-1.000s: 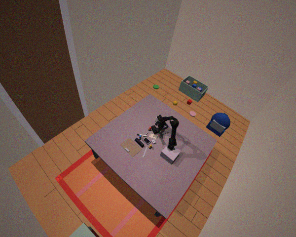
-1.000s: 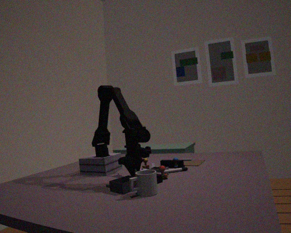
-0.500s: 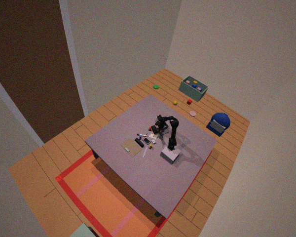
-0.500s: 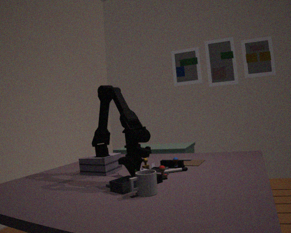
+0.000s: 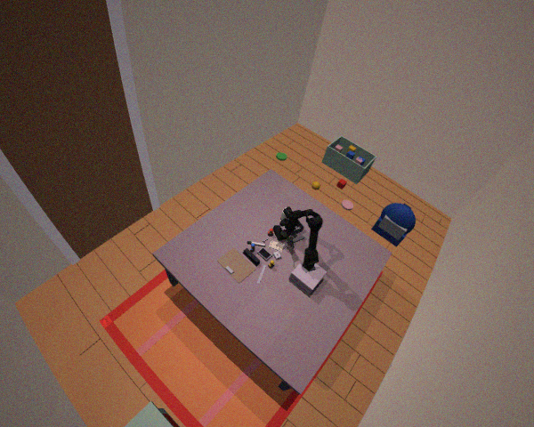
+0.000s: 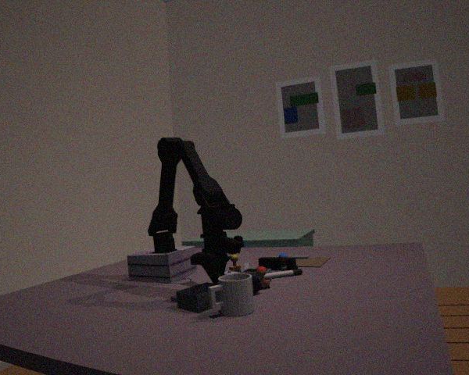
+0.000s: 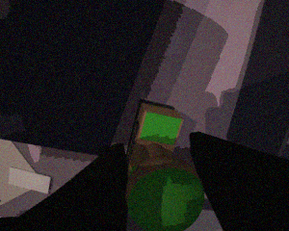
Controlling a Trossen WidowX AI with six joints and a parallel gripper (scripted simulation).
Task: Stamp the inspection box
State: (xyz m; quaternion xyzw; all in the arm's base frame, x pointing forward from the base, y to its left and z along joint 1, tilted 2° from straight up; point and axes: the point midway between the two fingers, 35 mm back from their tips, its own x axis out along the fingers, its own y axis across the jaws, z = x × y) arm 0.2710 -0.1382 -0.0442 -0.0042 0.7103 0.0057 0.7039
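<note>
The dark ink pad lies 2 cm ahead of my gripper tip, 23 cm to the left of it and 3 cm below it. From my gripper tip the other things lie so: red-knobbed stamp (11 cm ahead, 7 cm to the left, 1 cm below); green-knobbed PASS stamp (1 cm behind, 1 cm below); card (1 cm ahead, 12 cm to the left, 3 cm below).
</note>
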